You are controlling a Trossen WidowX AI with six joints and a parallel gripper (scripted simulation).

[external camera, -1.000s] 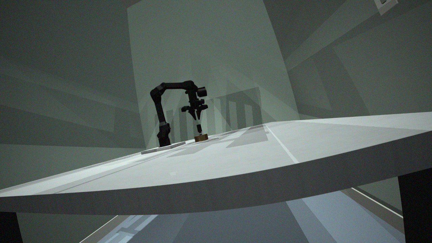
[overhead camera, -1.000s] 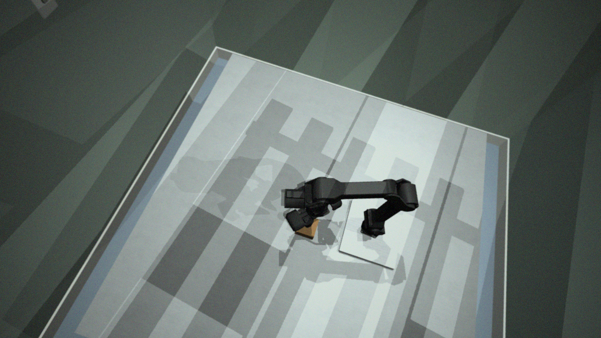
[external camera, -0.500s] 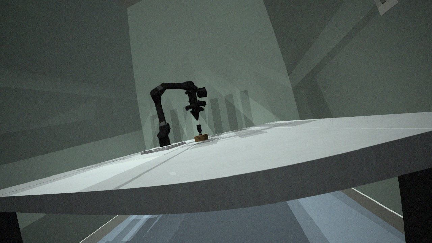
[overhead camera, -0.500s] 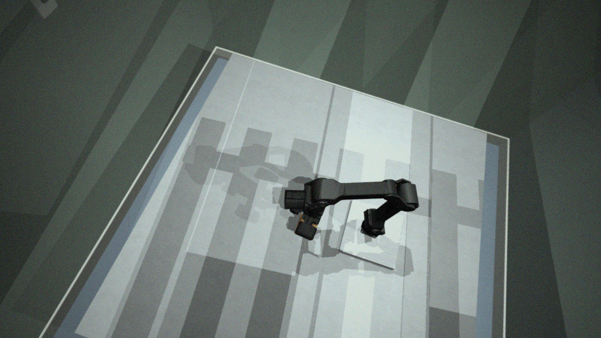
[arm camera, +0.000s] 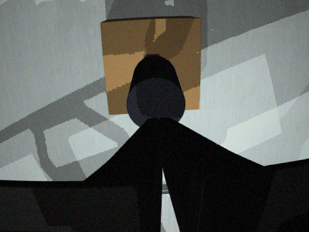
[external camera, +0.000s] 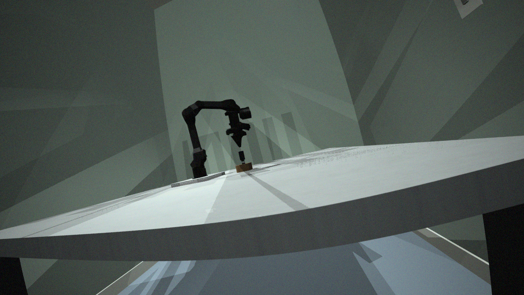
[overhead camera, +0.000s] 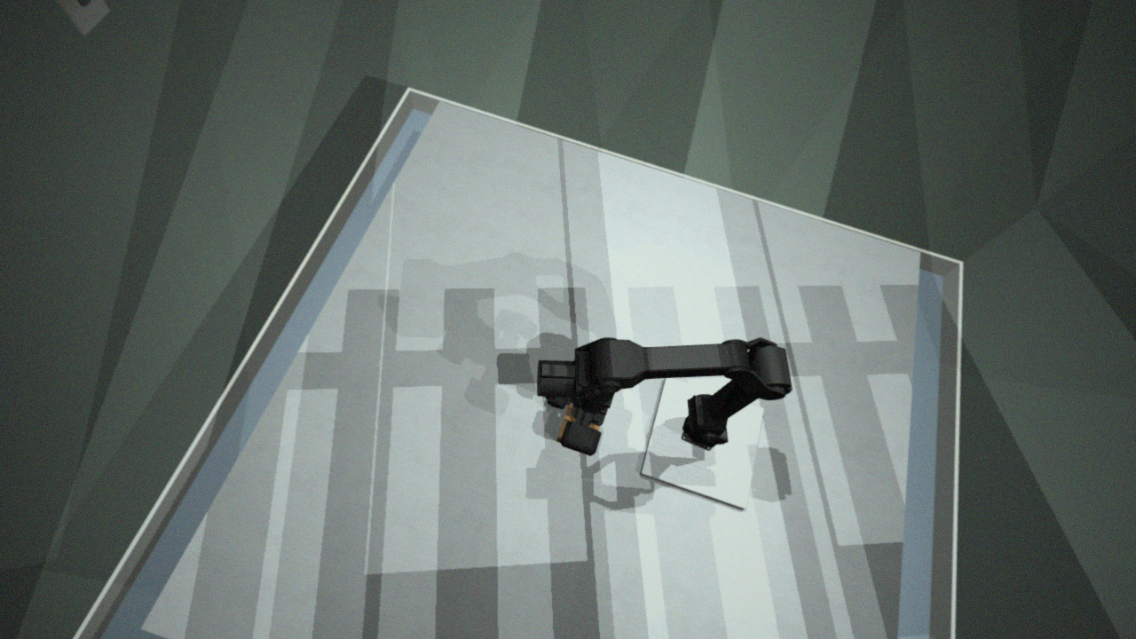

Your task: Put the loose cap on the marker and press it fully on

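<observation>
Right now the dark cap is 50 mm below my gripper tip.
</observation>
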